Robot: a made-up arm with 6 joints.
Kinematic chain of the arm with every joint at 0, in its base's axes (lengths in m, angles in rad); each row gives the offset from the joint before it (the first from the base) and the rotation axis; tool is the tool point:
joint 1: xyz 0 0 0.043 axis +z
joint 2: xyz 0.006 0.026 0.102 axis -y
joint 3: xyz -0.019 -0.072 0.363 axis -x
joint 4: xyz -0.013 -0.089 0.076 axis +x
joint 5: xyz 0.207 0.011 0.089 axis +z
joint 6: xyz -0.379 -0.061 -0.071 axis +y
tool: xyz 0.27 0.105 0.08
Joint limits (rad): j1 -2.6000..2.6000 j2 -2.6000..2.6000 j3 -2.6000..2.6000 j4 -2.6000..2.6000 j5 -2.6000..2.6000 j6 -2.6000..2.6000
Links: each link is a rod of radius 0.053 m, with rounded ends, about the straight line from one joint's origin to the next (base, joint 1, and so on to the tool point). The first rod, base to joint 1, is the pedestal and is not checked.
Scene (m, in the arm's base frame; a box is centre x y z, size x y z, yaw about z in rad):
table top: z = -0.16
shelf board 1: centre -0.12 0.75 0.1 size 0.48 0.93 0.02 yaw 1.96
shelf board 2: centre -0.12 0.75 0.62 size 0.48 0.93 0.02 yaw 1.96
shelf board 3: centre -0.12 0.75 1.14 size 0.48 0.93 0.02 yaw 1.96
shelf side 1: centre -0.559 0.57 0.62 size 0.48 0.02 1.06 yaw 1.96
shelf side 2: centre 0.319 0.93 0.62 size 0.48 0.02 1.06 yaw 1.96
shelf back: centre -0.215 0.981 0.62 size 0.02 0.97 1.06 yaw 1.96
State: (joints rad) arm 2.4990 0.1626 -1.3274 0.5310 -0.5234 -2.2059
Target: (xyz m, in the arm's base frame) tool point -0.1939 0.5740 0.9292
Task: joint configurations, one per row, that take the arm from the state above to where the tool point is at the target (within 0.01 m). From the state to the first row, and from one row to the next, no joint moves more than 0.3 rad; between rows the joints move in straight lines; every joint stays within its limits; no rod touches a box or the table.
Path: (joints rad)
1: 2.5327 -0.0542 -1.2604 0.5431 -0.7733 -2.2391
2: 2.5663 -0.2710 -1.1934 0.5553 -1.0231 -2.2723
3: 2.6000 -0.4878 -1.1263 0.5674 -1.2730 -2.3055

